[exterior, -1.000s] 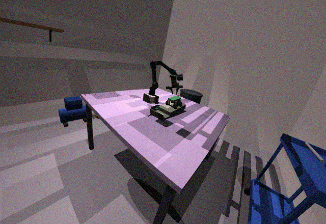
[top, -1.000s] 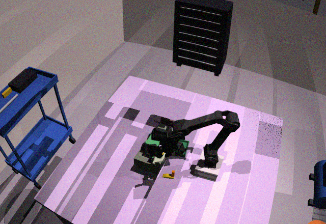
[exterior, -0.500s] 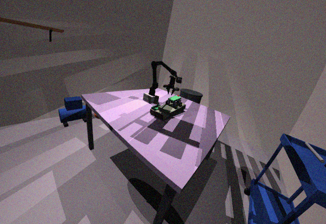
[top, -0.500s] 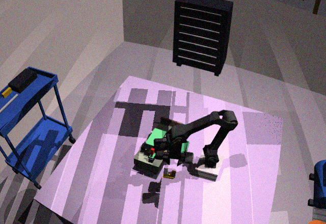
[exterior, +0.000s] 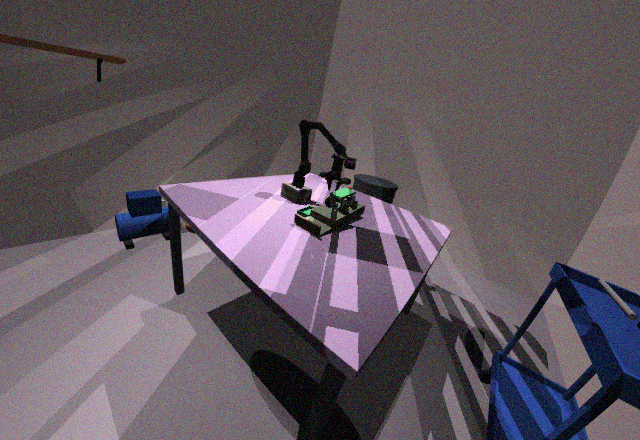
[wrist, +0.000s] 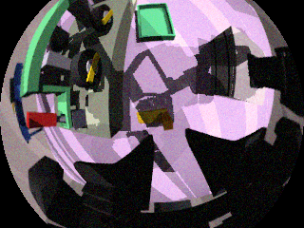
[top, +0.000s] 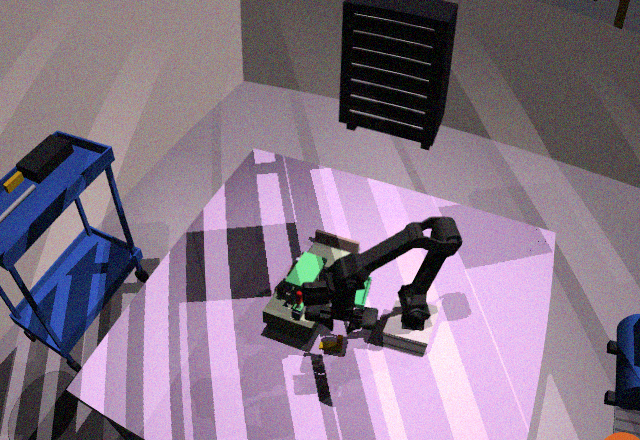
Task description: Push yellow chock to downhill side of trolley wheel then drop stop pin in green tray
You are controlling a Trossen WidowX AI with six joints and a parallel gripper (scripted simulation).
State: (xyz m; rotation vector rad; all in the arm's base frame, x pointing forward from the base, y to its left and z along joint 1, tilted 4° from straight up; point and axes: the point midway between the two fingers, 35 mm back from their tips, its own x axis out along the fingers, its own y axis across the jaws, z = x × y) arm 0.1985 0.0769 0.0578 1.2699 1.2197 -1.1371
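My gripper tip is now 20 mm short of the yellow chock and 70 mm above it. From my gripper tip the other things lie so: green-topped trolley 130 mm ahead, 150 mm to the right, 20 mm above; then red-headed stop pin 130 mm ahead, 50 mm to the right, 30 mm above; then grey ramp block 130 mm ahead, 150 mm to the right, 50 mm below.
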